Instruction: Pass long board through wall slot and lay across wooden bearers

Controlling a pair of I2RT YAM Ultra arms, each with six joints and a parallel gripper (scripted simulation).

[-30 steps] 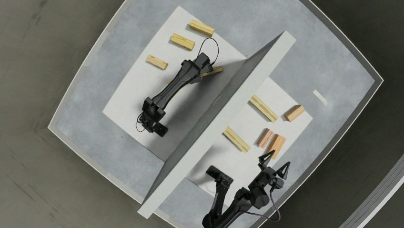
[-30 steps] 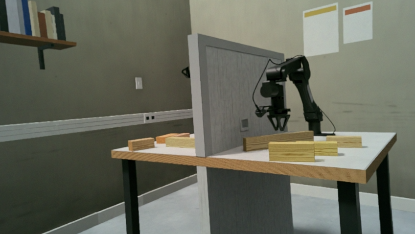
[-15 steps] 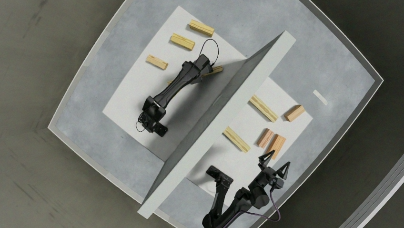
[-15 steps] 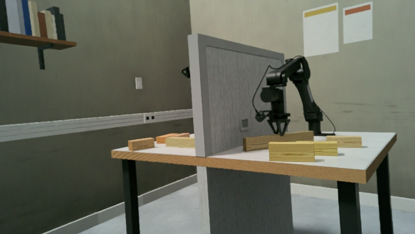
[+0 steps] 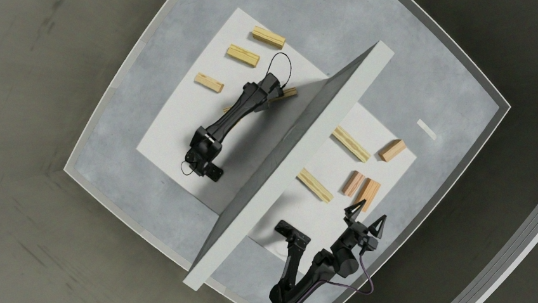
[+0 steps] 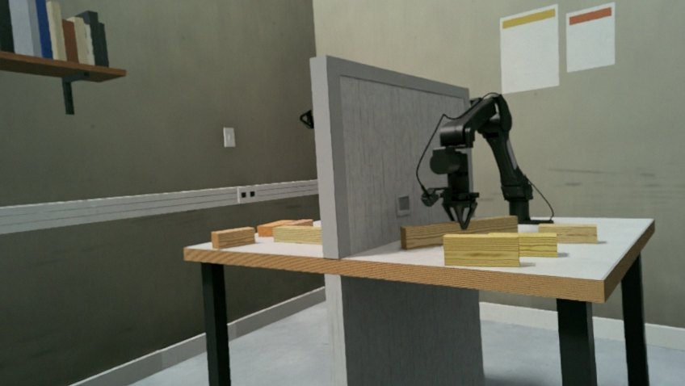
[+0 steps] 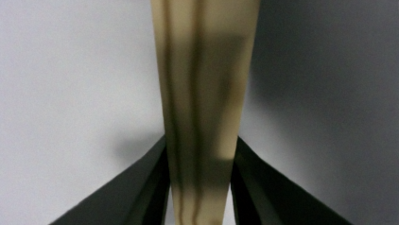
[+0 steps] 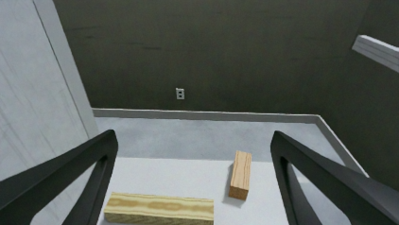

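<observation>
The long board lies 2 cm below my left hand. The rest, counted from my left hand: offcut 66 cm to the right, 24 cm ahead, 2 cm below; wooden bearer 45 cm to the right, 13 cm ahead, 2 cm below.
</observation>
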